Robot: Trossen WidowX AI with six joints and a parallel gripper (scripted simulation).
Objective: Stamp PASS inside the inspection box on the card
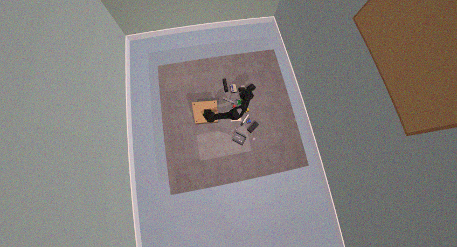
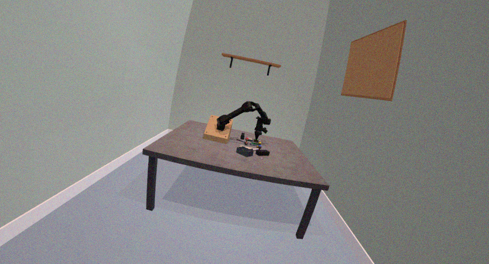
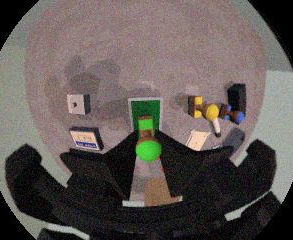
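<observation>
Now: the green ink pad 50 mm below my gripper tip. The rest, counted from my gripper tip: red-knobbed stamp (80 mm behind, 60 mm to the right, 40 mm below); grey block (20 mm ahead, 150 mm to the left, 40 mm below); cream card (70 mm behind, 160 mm to the right, 60 mm below).
</observation>
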